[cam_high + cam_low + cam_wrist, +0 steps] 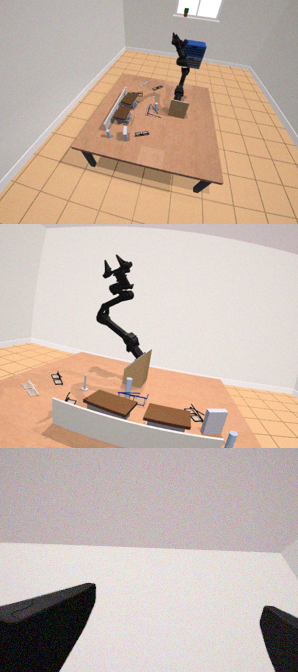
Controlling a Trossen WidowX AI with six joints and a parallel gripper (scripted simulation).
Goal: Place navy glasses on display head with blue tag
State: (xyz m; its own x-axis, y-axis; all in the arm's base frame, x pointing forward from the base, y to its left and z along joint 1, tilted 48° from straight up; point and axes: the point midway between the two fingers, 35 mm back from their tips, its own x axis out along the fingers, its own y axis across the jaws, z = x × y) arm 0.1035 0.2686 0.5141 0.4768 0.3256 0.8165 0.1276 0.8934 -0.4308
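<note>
The post lies 120 mm ahead of my gripper tip, 20 mm to the left of it and 710 mm below it. From my gripper tip the other things lie so: white panel 410 mm ahead, 420 mm to the left, 680 mm below; white box 160 mm ahead, 700 mm to the left, 680 mm below.
</note>
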